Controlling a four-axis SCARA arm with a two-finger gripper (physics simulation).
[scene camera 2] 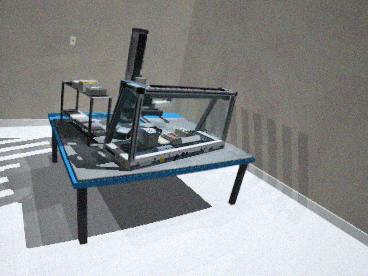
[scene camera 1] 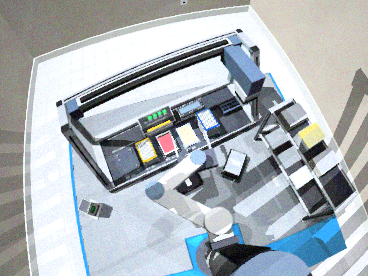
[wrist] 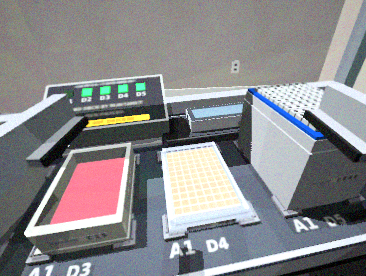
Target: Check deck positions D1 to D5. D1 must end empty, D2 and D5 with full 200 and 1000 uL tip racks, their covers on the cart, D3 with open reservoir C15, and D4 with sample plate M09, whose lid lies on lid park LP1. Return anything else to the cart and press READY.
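Frame: origin at the arm's base, x back, y right, z up, level; centimetres.
Seen in the pictures: gripper, fingertip midpoint: (scene camera 2: 159, 122) (scene camera 1: 188, 135) (wrist: 192, 104).
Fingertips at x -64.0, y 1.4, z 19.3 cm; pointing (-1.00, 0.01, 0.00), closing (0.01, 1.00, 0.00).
A point is followed by its place in that frame.
My gripper (wrist: 192, 104) @(y 1.4, x -64.0, z 19.3 cm) is open and empty, fingers at both sides of the wrist view, facing D3 to D5. Reservoir C15 (wrist: 90, 187) @(y -11.0, x -67.9, z 7.4 cm) (scene camera 1: 166, 143) @(y -10.7, x -68.0, z 7.3 cm) stands open on D3, red inside. A lidless plate (wrist: 202, 182) @(y 2.5, x -68.8, z 7.1 cm) (scene camera 1: 188, 135) @(y 2.4, x -69.3, z 7.5 cm) with pale orange wells is on D4; its code is not readable. A blue-edged tip rack (wrist: 280, 150) @(y 10.5, x -68.5, z 11.9 cm) (scene camera 1: 208, 120) @(y 14.4, x -71.0, z 15.9 cm) is on D5, uncovered, its visible rows filled. A yellow-edged rack (scene camera 1: 146, 151) @(y -22.2, x -64.2, z 12.6 cm) is on D2. D1 (scene camera 1: 121, 161) @(y -38.3, x -64.9, z 6.1 cm) looks empty. The display (wrist: 107, 102) @(y -12.4, x -81.3, z 12.8 cm) (scene camera 1: 156, 116) @(y -12.3, x -82.9, z 13.7 cm) shows a dark lamp left of green D2 to D5 lamps.
A light-blue-topped tray (wrist: 217, 112) @(y 6.3, x -85.3, z 8.4 cm) (scene camera 1: 190, 106) @(y 8.6, x -86.8, z 8.4 cm) stands behind the deck positions. A pale flat piece (scene camera 1: 235, 162) @(y 22.8, x -46.6, z 7.0 cm) lies on a dark stand in front of the deck. A small button box (scene camera 1: 94, 208) @(y -58.2, x -40.8, z 9.2 cm) is at left. The cart (scene camera 2: 90, 120) @(y 55.2, x -62.0, z 20.5 cm) holds several items, one yellow (scene camera 1: 311, 134) @(y 51.9, x -38.8, z 42.3 cm). The enclosure frame surrounds the deck.
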